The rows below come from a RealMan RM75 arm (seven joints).
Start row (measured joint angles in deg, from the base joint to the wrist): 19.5, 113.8, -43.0, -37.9, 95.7, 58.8, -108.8
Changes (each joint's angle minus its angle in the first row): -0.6, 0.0, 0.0, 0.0, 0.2, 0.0, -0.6; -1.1, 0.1, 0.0, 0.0, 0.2, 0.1, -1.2; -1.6, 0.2, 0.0, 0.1, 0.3, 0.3, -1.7; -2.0, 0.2, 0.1, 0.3, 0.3, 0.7, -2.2; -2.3, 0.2, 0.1, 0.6, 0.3, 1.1, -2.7; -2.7, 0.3, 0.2, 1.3, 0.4, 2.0, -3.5; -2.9, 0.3, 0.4, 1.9, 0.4, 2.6, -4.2; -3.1, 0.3, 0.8, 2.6, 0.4, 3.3, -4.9; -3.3, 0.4, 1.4, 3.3, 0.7, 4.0, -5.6; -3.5, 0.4, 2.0, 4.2, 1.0, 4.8, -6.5; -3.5, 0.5, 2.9, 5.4, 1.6, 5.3, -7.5; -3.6, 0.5, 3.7, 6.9, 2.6, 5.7, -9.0; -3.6, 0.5, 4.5, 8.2, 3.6, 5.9, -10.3; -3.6, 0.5, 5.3, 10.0, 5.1, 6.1, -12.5; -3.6, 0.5, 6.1, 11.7, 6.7, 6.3, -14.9; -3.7, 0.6, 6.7, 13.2, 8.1, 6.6, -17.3; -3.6, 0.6, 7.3, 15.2, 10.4, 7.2, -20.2; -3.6, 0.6, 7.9, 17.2, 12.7, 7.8, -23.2; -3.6, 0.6, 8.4, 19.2, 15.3, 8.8, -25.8; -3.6, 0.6, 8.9, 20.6, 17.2, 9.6, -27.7; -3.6, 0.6, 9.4, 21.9, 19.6, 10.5, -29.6; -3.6, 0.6, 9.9, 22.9, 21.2, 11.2, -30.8
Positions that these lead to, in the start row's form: 18.9, 113.8, -43.0, -37.9, 95.9, 58.8, -109.4; 18.4, 113.9, -43.0, -37.9, 95.9, 58.9, -110.0; 17.9, 114.0, -43.0, -37.8, 96.0, 59.1, -110.5; 17.5, 114.0, -42.9, -37.6, 96.0, 59.5, -111.0; 17.2, 114.0, -42.9, -37.3, 96.0, 59.9, -111.5; 16.8, 114.1, -42.8, -36.6, 96.1, 60.8, -112.3; 16.6, 114.1, -42.6, -36.0, 96.1, 61.4, -113.0; 16.4, 114.1, -42.2, -35.3, 96.1, 62.1, -113.7; 16.2, 114.2, -41.6, -34.6, 96.4, 62.8, -114.4; 16.0, 114.2, -41.0, -33.7, 96.7, 63.6, -115.3; 16.0, 114.3, -40.1, -32.5, 97.3, 64.1, -116.3; 15.9, 114.3, -39.3, -31.0, 98.3, 64.5, -117.8; 15.9, 114.3, -38.5, -29.7, 99.3, 64.7, -119.1; 15.9, 114.3, -37.7, -27.9, 100.8, 64.9, -121.3; 15.9, 114.3, -36.9, -26.2, 102.4, 65.1, -123.7; 15.8, 114.4, -36.3, -24.7, 103.8, 65.4, -126.1; 15.9, 114.4, -35.7, -22.7, 106.1, 66.0, -129.0; 15.9, 114.4, -35.1, -20.7, 108.4, 66.6, -132.0; 15.9, 114.4, -34.6, -18.7, 111.0, 67.6, -134.6; 15.9, 114.4, -34.1, -17.3, 112.9, 68.4, -136.5; 15.9, 114.4, -33.6, -16.0, 115.3, 69.3, -138.4; 15.9, 114.4, -33.1, -15.0, 116.9, 70.0, -139.6
